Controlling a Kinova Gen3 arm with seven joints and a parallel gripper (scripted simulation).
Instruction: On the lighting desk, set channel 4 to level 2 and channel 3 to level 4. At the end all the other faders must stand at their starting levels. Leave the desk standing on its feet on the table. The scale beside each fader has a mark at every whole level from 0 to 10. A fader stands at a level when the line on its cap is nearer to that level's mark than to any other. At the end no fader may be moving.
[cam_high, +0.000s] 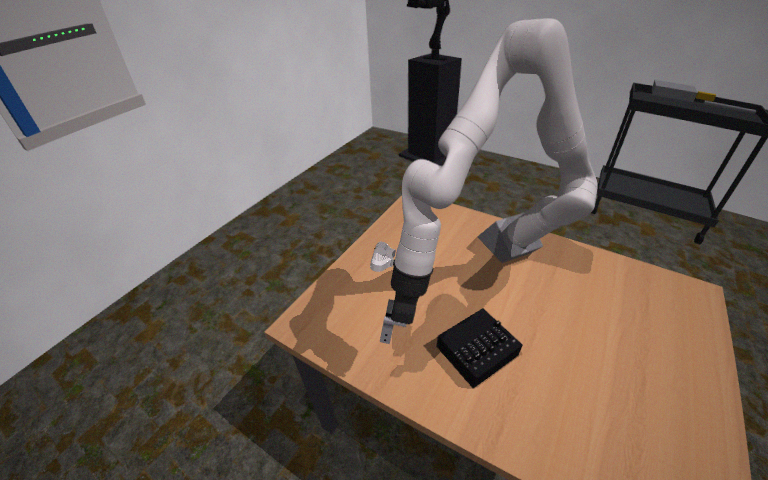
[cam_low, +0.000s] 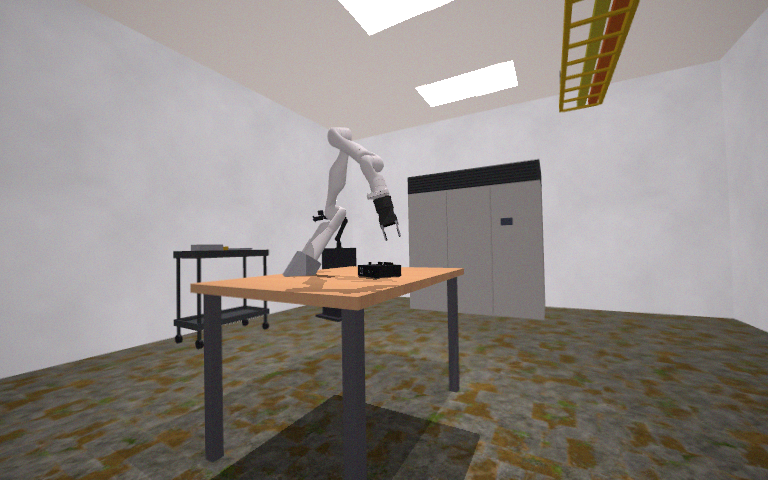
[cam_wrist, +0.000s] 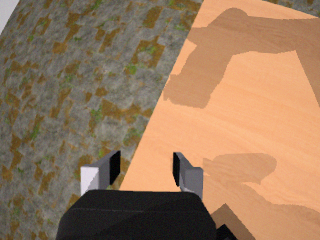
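Now: hand 17 cm past the channel 3 fader, 16 cm to the right of it and 13 cm above it. The rest, counted from my hand: channel 4 fader (19 cm behind, 17 cm to the left, 13 cm below).
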